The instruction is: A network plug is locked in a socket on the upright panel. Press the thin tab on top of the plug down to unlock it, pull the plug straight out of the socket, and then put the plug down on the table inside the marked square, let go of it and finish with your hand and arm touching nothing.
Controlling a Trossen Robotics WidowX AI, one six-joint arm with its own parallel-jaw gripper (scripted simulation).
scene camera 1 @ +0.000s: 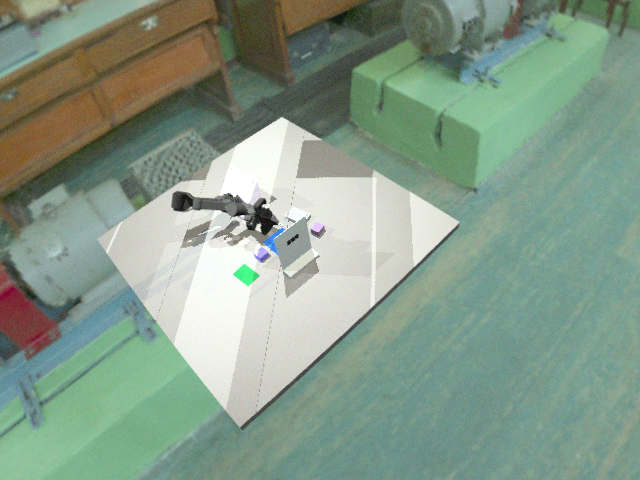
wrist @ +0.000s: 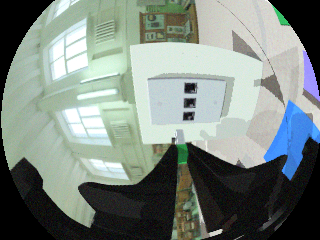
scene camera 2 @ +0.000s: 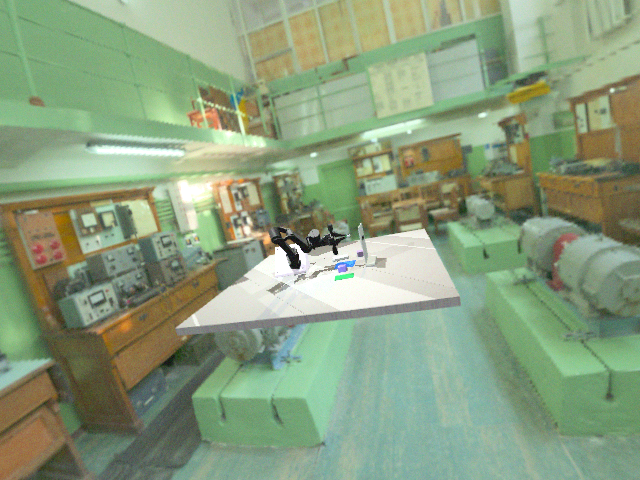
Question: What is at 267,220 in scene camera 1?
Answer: My gripper.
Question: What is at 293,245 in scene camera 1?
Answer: An upright grey panel.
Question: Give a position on an upright grey panel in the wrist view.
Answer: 210,92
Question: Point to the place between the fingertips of my gripper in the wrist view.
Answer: At 180,148
